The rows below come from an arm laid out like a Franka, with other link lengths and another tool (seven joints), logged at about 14 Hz.
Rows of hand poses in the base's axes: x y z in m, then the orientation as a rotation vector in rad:
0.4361, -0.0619, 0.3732, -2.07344, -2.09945, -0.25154
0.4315, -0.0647, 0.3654, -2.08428, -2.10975, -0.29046
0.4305, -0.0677, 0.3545, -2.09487, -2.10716, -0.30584
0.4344, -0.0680, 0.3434, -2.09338, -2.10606, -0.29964
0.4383, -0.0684, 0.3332, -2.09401, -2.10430, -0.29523
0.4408, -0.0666, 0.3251, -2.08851, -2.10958, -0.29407
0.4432, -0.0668, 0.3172, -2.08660, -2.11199, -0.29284
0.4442, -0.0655, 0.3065, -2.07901, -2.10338, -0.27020
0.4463, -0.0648, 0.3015, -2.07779, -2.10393, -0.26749
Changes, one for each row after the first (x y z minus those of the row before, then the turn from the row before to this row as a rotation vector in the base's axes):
-0.0046, -0.0028, -0.0078, 0.00502, -0.03044, -0.00413
-0.0010, -0.0030, -0.0109, 0.00213, -0.01110, -0.00768
0.0039, -0.0003, -0.0111, -0.00113, 0.00449, 0.00074
0.0039, -0.0004, -0.0102, -0.00116, 0.00302, -0.00077
0.0025, 0.0018, -0.0081, -0.00044, 0.00006, 0.00514
0.0024, -0.0002, -0.0079, -0.00080, 0.00015, 0.00207
0.0010, 0.0013, -0.0107, -0.00078, 0.01963, 0.00203
0.0021, 0.0007, -0.0050, -0.00078, 0.00164, 0.00105

